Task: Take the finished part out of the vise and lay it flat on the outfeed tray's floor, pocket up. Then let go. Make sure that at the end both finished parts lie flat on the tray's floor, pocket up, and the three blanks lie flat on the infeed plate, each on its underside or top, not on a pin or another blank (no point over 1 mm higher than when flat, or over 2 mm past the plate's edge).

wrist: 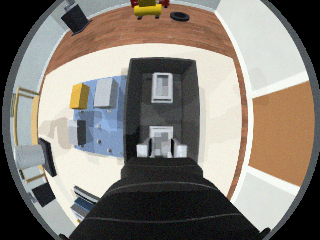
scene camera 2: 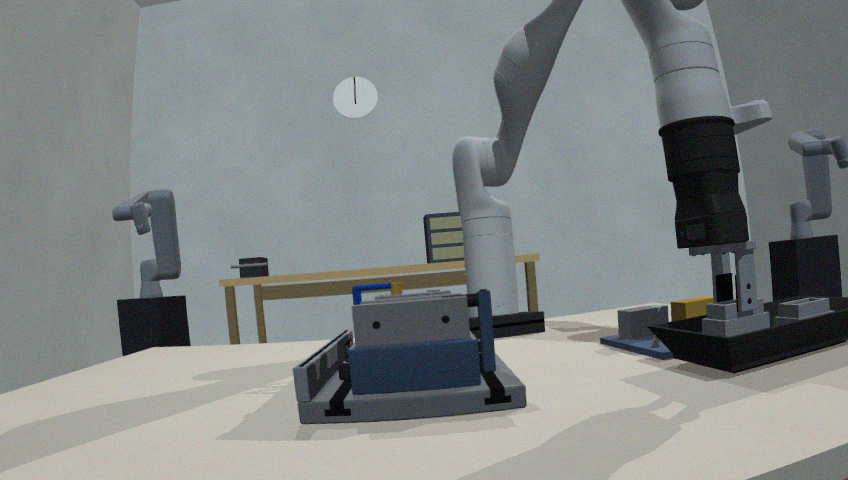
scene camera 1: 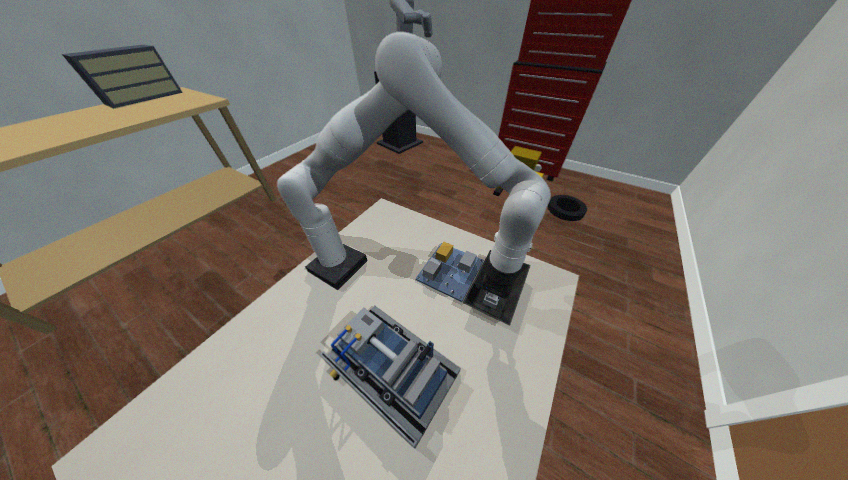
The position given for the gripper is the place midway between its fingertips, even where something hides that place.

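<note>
Blue fixture plate [scene camera 1: 460, 283] [wrist: 110, 133] [scene camera 2: 642, 345]: visible in these views. The gripper [scene camera 2: 735, 309] [wrist: 161, 144] [scene camera 1: 493, 293]: likewise visible.
</note>
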